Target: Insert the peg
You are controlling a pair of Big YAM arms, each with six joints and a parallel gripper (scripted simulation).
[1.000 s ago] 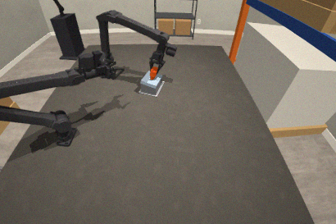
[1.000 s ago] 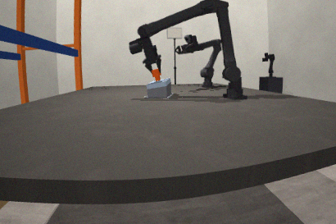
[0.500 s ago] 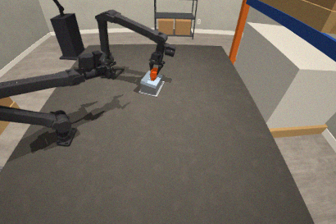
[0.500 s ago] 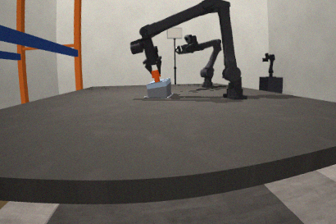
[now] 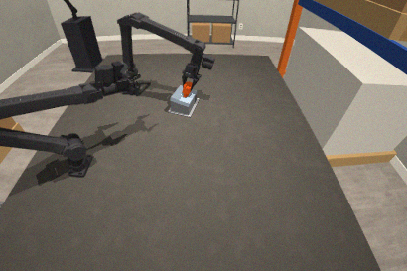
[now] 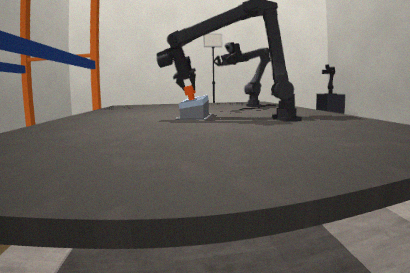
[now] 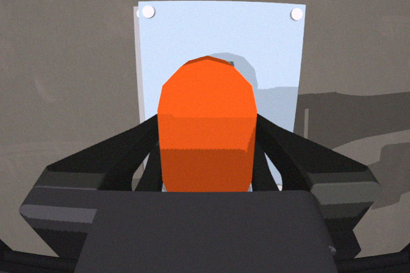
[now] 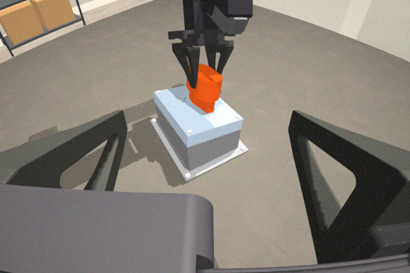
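My left gripper is now 20 mm past the light-blue plate and 60 mm above it. Round my left hand: orange peg: 20 mm below.
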